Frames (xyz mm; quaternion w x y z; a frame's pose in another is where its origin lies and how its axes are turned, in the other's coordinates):
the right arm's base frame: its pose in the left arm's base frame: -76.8 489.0 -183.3 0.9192 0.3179 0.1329 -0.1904
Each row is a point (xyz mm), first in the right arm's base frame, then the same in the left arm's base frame.
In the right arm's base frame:
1: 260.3 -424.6 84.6
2: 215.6 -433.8 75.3
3: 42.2 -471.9 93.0
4: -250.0 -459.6 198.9
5: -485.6 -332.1 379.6
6: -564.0 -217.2 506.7
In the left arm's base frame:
1: -18.7 58.2 -440.6
2: -63.7 69.3 -436.3
3: -232.8 76.4 -379.7
4: -475.0 95.7 -185.6
5: -607.6 136.0 106.3
6: -611.9 159.4 293.2

